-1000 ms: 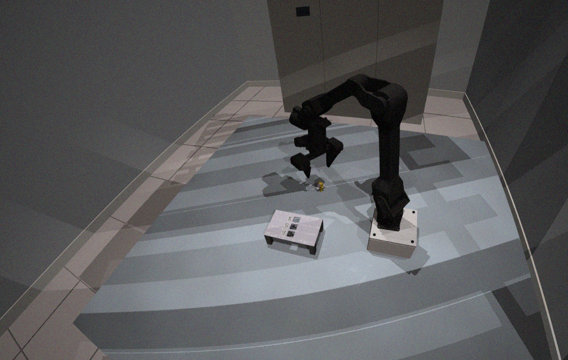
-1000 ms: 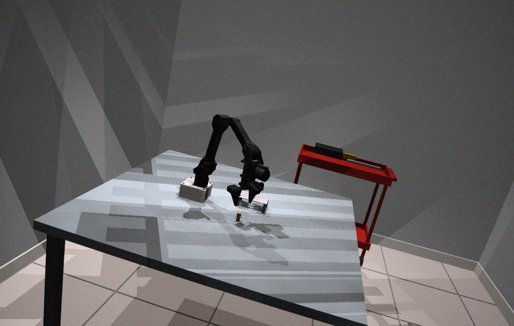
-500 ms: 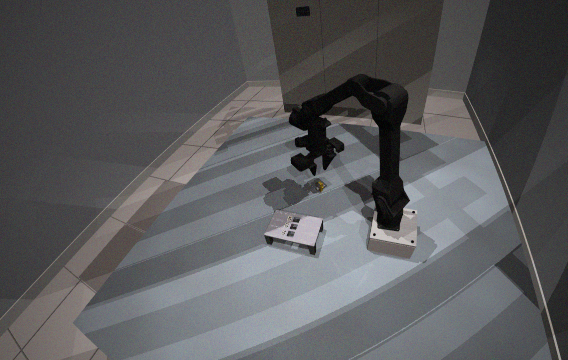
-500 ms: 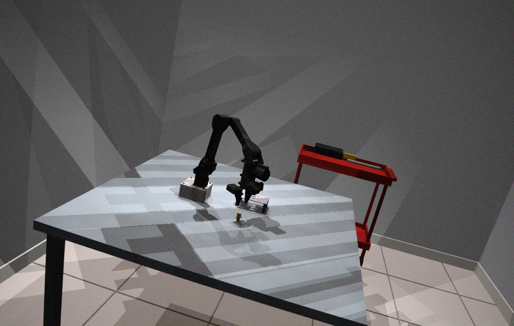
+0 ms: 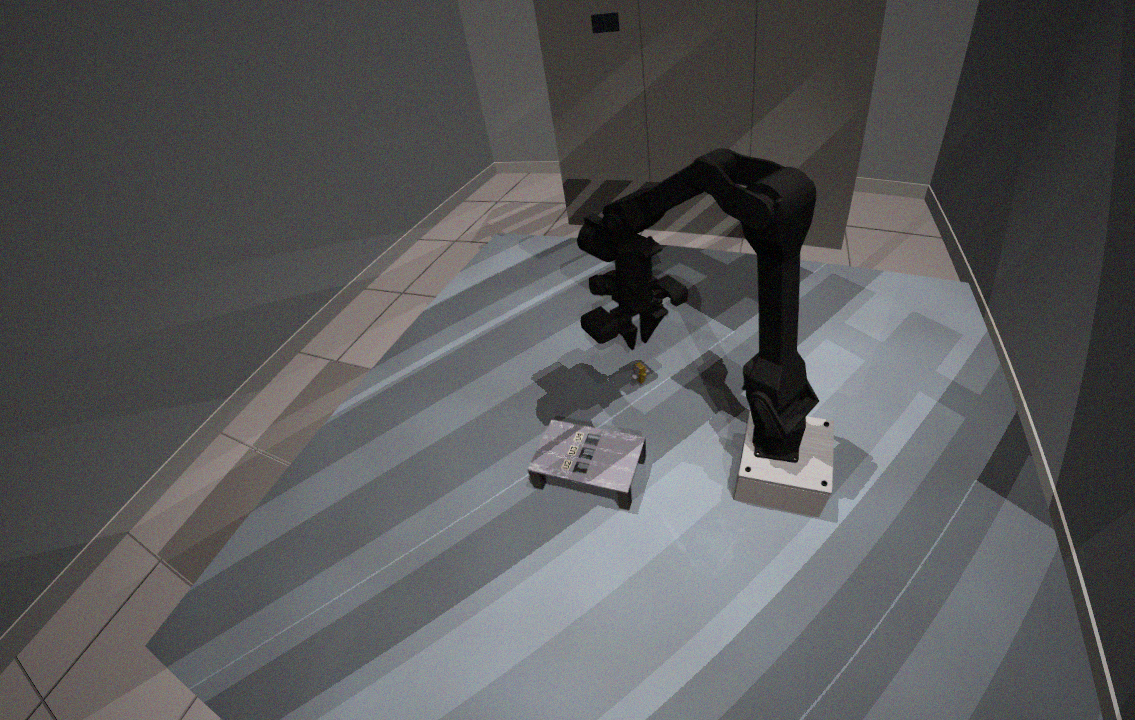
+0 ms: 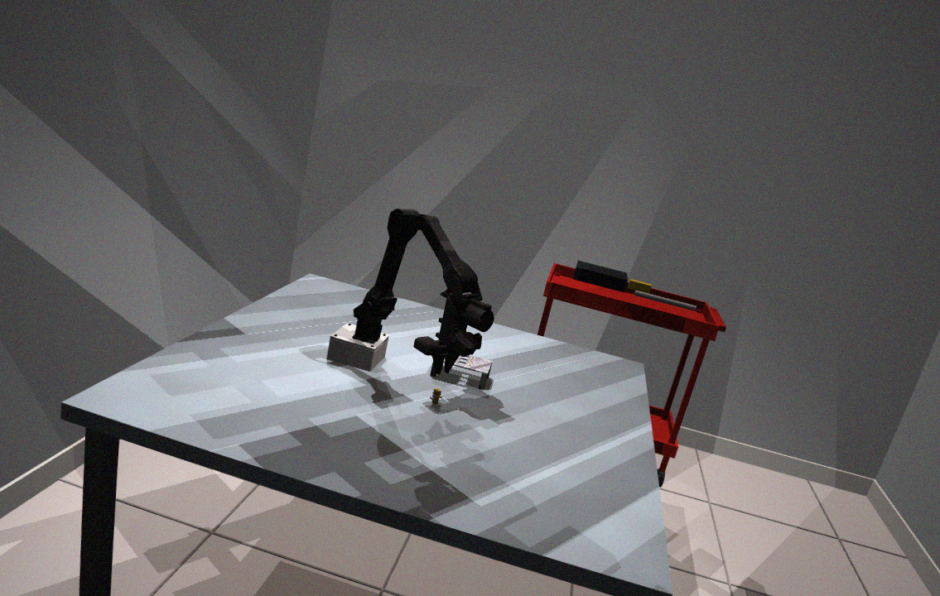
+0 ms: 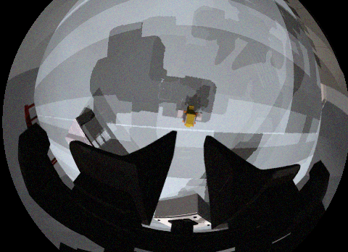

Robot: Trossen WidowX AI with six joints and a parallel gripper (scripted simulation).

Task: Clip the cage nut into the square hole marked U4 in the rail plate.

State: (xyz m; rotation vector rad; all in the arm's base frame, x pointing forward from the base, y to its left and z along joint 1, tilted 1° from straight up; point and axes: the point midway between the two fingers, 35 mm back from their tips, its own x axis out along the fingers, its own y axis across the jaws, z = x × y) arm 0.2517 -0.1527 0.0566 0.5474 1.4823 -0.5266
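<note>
Right now the cage nut is 7 cm below my gripper tip.
</note>
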